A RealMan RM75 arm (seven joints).
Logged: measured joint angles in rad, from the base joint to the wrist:
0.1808 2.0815 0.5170 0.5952 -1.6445 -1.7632 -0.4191
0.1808 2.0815 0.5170 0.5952 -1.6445 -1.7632 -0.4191
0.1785 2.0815 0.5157 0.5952 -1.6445 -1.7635 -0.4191
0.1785 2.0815 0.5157 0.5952 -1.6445 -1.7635 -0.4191
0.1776 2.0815 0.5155 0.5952 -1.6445 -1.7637 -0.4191
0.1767 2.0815 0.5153 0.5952 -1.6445 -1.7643 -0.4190
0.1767 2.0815 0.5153 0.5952 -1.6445 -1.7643 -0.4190
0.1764 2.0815 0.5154 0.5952 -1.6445 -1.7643 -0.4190
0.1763 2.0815 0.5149 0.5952 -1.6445 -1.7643 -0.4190
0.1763 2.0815 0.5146 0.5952 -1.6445 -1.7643 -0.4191
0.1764 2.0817 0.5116 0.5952 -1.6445 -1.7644 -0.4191
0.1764 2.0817 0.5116 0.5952 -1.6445 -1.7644 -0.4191
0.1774 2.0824 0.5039 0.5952 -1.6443 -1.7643 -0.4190
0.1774 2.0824 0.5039 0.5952 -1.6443 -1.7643 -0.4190
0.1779 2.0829 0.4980 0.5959 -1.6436 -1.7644 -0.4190
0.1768 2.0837 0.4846 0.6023 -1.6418 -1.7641 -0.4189
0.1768 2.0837 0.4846 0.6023 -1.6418 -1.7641 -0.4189
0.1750 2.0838 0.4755 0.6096 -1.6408 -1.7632 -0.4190
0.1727 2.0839 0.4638 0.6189 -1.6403 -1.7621 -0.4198
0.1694 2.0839 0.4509 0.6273 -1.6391 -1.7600 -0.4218
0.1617 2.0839 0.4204 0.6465 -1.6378 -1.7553 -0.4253
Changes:
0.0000 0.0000 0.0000 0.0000 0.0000 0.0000 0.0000
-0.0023 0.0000 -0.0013 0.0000 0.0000 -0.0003 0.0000
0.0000 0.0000 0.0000 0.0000 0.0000 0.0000 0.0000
-0.0009 0.0000 -0.0002 0.0000 0.0000 -0.0002 0.0000
-0.0009 0.0000 -0.0002 0.0000 0.0000 -0.0006 0.0001
0.0000 0.0000 0.0000 0.0000 0.0000 0.0000 0.0000
-0.0003 0.0000 0.0001 0.0000 0.0000 0.0000 0.0000
-0.0001 0.0000 -0.0005 0.0000 0.0000 0.0000 0.0000
0.0000 0.0000 -0.0003 0.0000 0.0000 0.0000 -0.0001
0.0001 0.0002 -0.0030 0.0000 0.0000 -0.0001 0.0000
0.0000 0.0000 0.0000 0.0000 0.0000 0.0000 0.0000
0.0010 0.0007 -0.0077 0.0000 0.0002 0.0001 0.0001
0.0000 0.0000 0.0000 0.0000 0.0000 0.0000 0.0000
0.0005 0.0005 -0.0059 0.0007 0.0007 -0.0001 0.0000
-0.0011 0.0008 -0.0134 0.0064 0.0018 0.0003 0.0001
0.0000 0.0000 0.0000 0.0000 0.0000 0.0000 0.0000
-0.0018 0.0001 -0.0091 0.0073 0.0010 0.0009 -0.0001
-0.0023 0.0001 -0.0117 0.0093 0.0005 0.0011 -0.0008
-0.0033 0.0000 -0.0129 0.0084 0.0012 0.0021 -0.0020
-0.0077 0.0000 -0.0305 0.0192 0.0013 0.0047 -0.0035

